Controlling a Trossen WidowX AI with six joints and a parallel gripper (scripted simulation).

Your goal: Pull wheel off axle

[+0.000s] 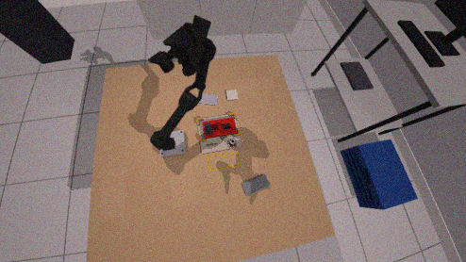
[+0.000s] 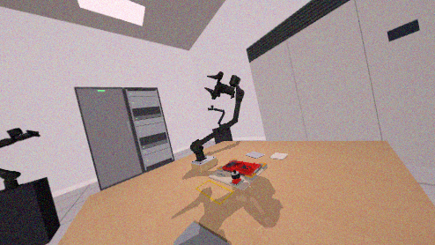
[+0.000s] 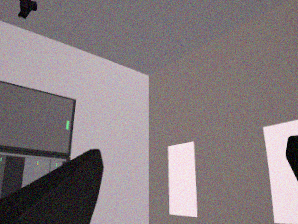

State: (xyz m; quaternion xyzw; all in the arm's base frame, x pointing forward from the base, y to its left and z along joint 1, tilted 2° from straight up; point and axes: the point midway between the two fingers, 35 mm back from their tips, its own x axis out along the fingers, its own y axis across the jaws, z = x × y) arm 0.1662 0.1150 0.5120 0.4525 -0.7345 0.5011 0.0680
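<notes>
My gripper tip is now 550 mm above the wheel, 230 mm short of it and 150 mm to the left of it. Round my gripper tip: pale base plate: 580 mm below, 170 mm ahead, 60 mm to the right.
</notes>
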